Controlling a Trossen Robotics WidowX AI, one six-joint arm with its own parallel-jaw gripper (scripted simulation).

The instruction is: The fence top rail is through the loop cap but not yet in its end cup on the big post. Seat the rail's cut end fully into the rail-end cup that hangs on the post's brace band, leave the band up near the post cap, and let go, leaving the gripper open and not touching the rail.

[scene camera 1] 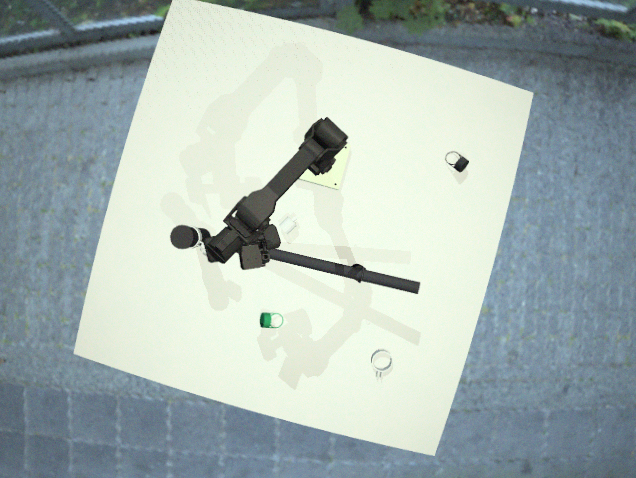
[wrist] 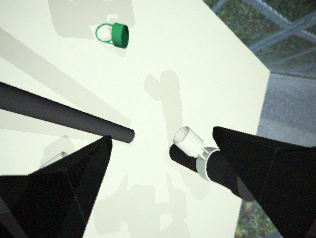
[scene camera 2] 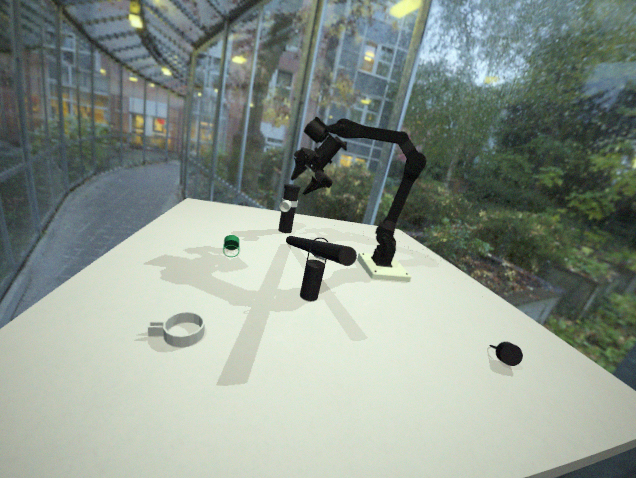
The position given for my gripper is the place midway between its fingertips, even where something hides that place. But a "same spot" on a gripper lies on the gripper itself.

my gripper: scene camera 1; wrist; scene camera 2 297, 186
same spot on my gripper: [wrist: 65, 191] = [scene camera 1: 260, 245]
